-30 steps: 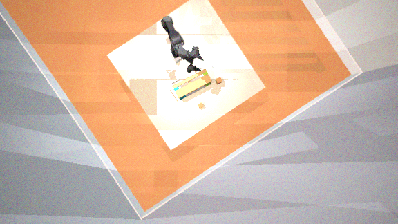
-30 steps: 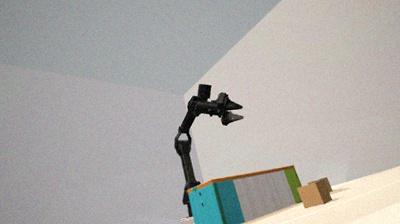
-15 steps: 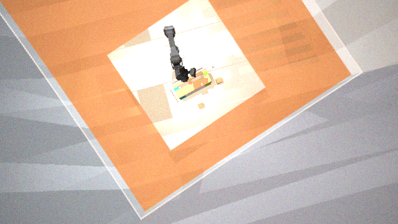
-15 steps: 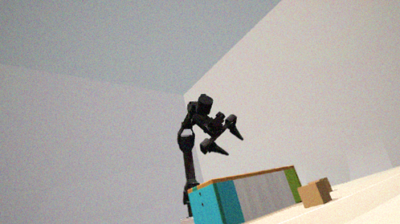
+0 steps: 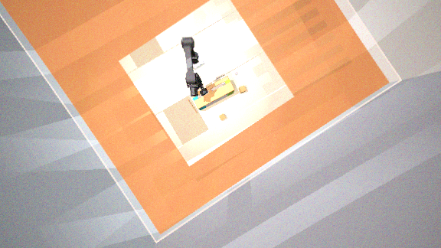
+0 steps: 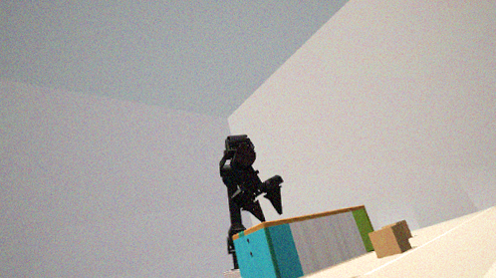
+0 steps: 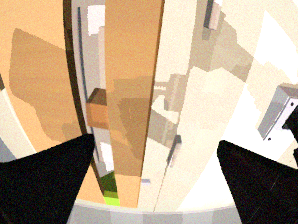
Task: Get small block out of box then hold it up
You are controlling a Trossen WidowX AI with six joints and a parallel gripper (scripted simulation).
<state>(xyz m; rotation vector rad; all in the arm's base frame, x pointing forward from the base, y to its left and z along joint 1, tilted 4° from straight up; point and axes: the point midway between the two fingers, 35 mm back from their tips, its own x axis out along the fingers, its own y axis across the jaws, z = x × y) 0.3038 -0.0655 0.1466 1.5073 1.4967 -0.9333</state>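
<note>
The box is 100 mm below my gripper tip, 40 mm to the left of it and 40 mm ahead of it. Also, from my gripper tip: block (310 mm ahead, 130 mm below, 20 mm to the left); then flat tan strip (200 mm to the right, 160 mm below, 70 mm ahead).
</note>
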